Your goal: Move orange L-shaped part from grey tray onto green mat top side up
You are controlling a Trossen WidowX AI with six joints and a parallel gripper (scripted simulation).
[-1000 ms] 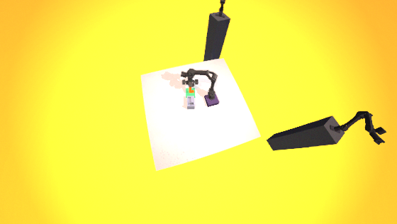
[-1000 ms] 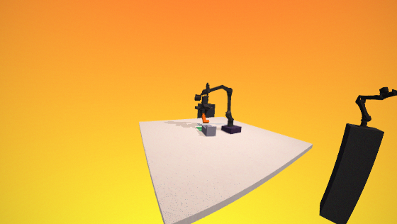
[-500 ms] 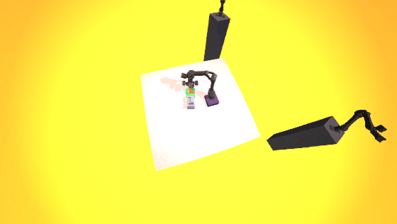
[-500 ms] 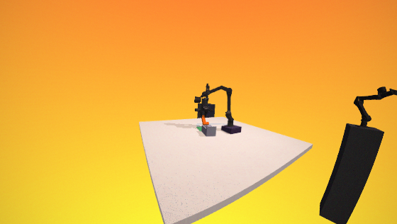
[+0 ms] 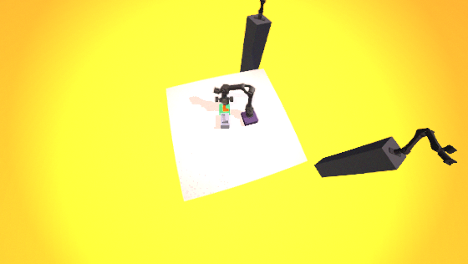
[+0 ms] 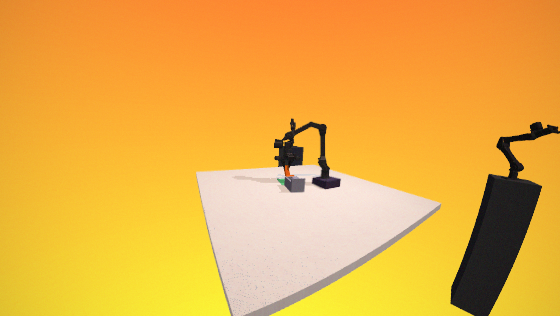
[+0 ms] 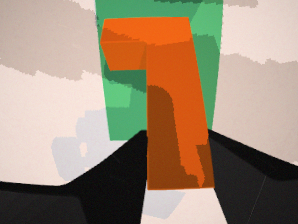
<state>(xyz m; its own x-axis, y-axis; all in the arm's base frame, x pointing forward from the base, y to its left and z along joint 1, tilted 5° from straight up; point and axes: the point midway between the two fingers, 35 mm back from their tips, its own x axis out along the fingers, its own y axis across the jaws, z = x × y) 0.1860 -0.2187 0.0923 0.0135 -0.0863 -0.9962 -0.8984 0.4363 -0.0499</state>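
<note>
My gripper tip is 3 cm to the right of the orange L-shaped part and 3 cm above it. Round my gripper tip: green mat (1 cm ahead, 2 cm to the left, 10 cm below).
</note>
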